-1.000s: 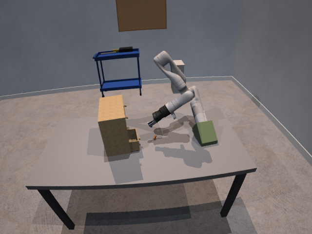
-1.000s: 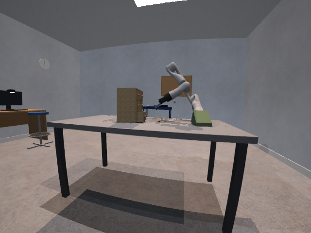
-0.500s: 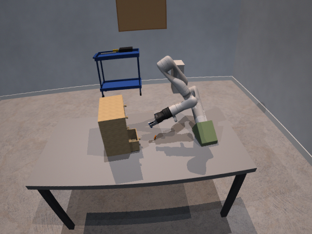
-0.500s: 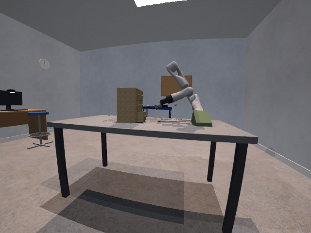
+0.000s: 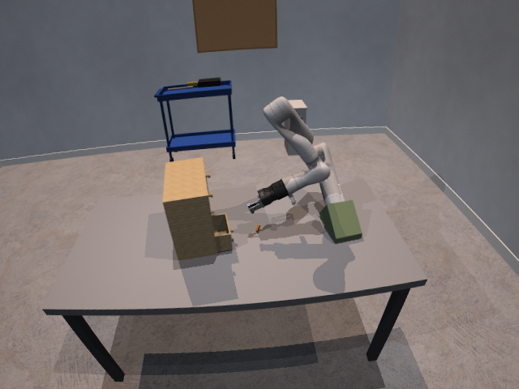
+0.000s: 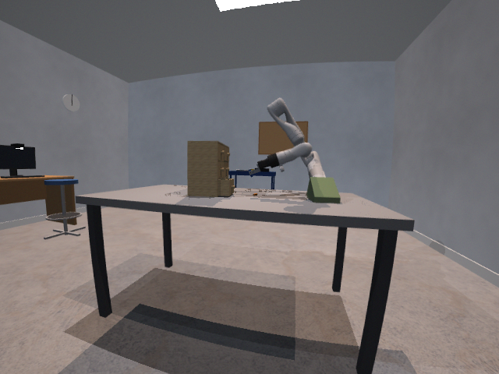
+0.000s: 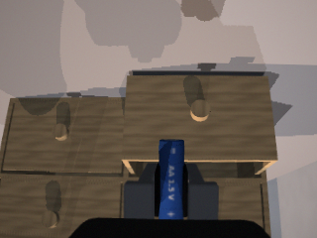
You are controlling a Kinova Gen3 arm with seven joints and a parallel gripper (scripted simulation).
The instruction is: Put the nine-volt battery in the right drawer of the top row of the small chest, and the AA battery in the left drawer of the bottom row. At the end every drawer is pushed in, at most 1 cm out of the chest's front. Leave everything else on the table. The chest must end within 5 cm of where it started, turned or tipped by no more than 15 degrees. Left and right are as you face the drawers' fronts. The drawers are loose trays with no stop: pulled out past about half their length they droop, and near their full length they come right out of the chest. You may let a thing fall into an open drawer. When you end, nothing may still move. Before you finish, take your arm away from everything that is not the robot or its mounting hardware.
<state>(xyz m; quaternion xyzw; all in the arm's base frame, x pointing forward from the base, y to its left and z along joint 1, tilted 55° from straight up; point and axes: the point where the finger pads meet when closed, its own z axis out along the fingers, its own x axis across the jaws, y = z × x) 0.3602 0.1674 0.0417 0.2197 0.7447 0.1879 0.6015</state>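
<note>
Right now the orange AA battery is 13 cm below my hand, 2 cm to the right of it and 2 cm behind it. Also, from my hand: orange nine-volt battery 27 cm ahead, 8 cm above, 4 cm to the right; then blue cylindrical battery 1 cm ahead.
</note>
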